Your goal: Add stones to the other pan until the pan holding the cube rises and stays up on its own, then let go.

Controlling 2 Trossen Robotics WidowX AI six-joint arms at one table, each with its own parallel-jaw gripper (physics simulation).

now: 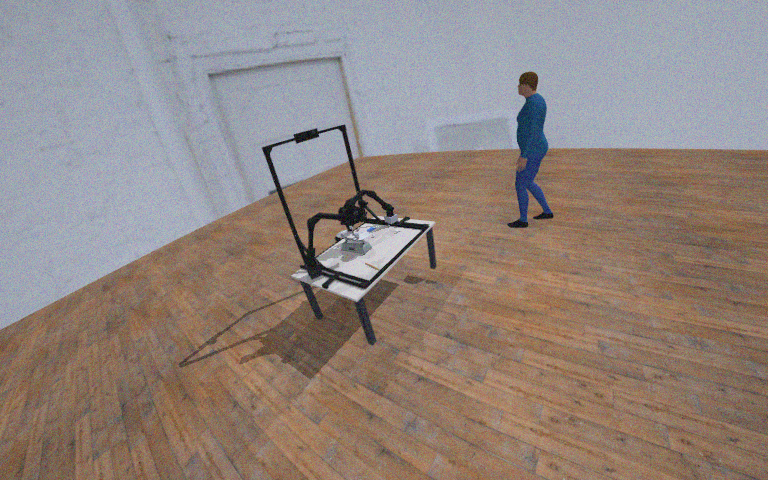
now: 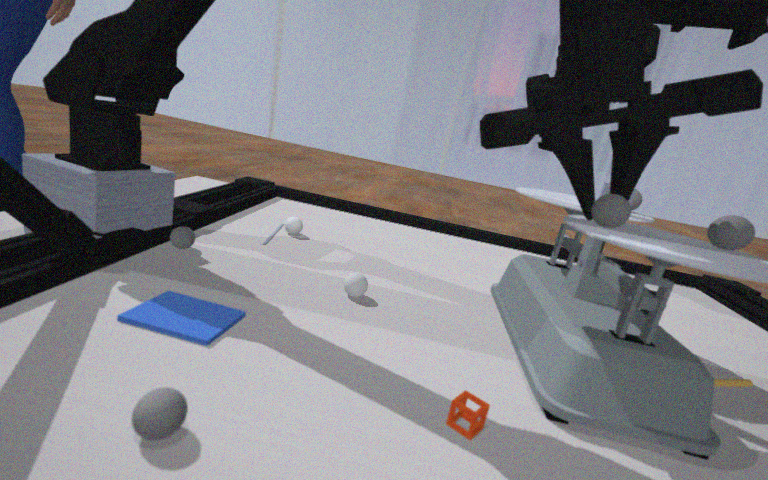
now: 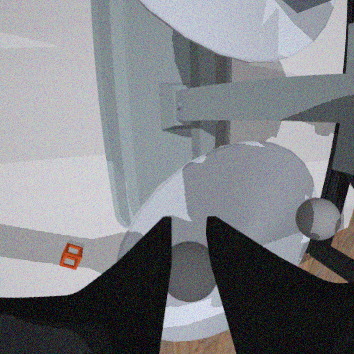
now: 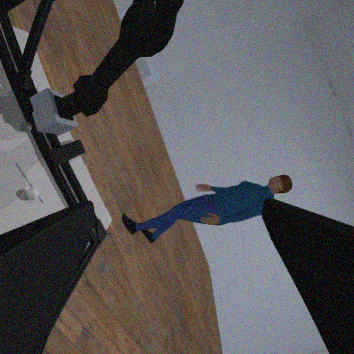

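Pixels of known places: left gripper, fingertip midpoint: (image 1: pixel 350 231) (image 2: pixel 602 217) (image 3: pixel 188 224); right gripper, fingertip midpoint: (image 1: pixel 367 207) (image 4: pixel 179 208); left arm's base at its link origin: (image 1: pixel 390 215) (image 2: pixel 105 163) (image 4: pixel 63 108); right arm's base at its link origin: (image 1: pixel 312 266).
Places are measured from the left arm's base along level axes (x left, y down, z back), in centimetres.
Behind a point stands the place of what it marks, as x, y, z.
A grey-green balance scale (image 1: pixel 355 247) @[17.2, 3.1, -57.8] (image 2: pixel 611 362) @[-1.7, 3.0, -55.1] (image 3: pixel 115 125) @[8.3, 3.9, -48.9] stands on the table. My left gripper (image 2: pixel 607 208) @[4.8, -6.8, -52.1] (image 3: pixel 188 224) @[4.8, -6.8, -52.1] is shut on a dark grey stone (image 2: pixel 610 210) @[1.5, -7.8, -52.1] (image 3: pixel 191 280) @[3.3, -8.8, -51.7], over the near pan (image 2: pixel 673 240) @[4.1, -6.3, -57.3] (image 3: pixel 240 195) @[6.4, -6.3, -55.1]. Whether the stone touches the pan is unclear. Another grey stone (image 2: pixel 731 232) @[4.5, -7.9, -60.7] (image 3: pixel 318 218) @[6.2, -8.4, -59.9] lies at that pan's edge. The other pan (image 2: pixel 543 196) @[17.9, -6.1, -47.1] (image 3: pixel 210 22) @[13.8, -6.1, -51.0] bears the dark cube (image 3: pixel 306 4) @[16.8, -7.0, -55.4], partly cut off. A further stone (image 2: pixel 635 199) @[21.3, -7.8, -56.7] shows partly behind a finger. My right gripper (image 4: pixel 179 208) @[27.3, -30.3, -42.7] is open and empty, away from the scale.
Loose stones (image 2: pixel 159 413) @[-20.8, 6.5, -30.7] (image 2: pixel 356 285) @[5.6, 6.9, -30.7] (image 2: pixel 293 225) @[20.1, 7.0, -13.2] (image 2: pixel 182 237) @[2.8, 6.9, -8.8] lie on the table. An orange open-frame cube (image 2: pixel 479 399) @[-7.4, 6.7, -46.8] (image 3: pixel 66 254) @[-7.2, 6.7, -45.8] lies beside the scale. A blue square (image 2: pixel 181 319) @[-10.0, 8.3, -21.6] lies farther left. Black rails (image 2: pixel 396 212) @[48.2, 6.9, -20.2] edge the table. A person (image 1: pixel 531 135) (image 4: pixel 240 202) stands beyond it.
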